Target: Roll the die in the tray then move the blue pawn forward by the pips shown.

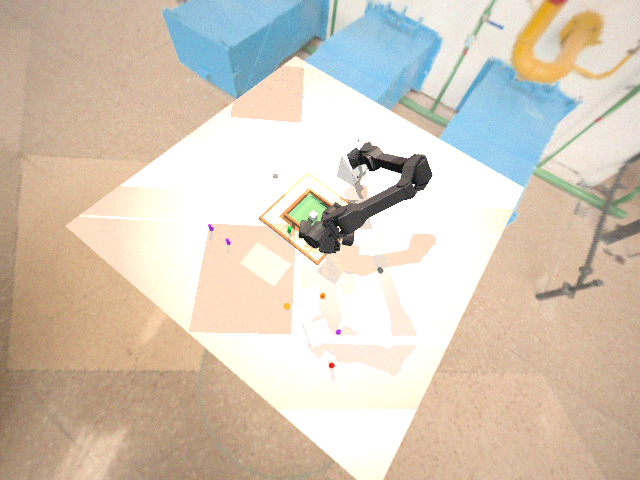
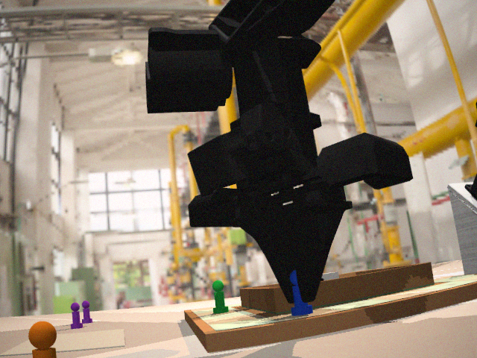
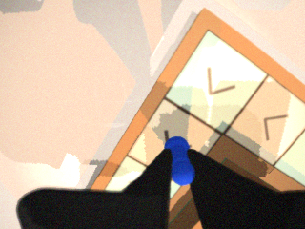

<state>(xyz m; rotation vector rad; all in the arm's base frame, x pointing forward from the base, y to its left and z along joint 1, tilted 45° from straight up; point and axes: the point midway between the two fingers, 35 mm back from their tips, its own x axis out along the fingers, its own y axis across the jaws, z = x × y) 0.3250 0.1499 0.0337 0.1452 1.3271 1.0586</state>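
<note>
My gripper tip is 100 mm to the left of the white die and 60 mm past it. From my gripper tip the other things lie so: blue pawn: 10 mm above; then green pawn: 130 mm to the right, 50 mm ahead, 10 mm above; then orange pawn: 150 mm ahead, 120 mm to the left, 10 mm below.
</note>
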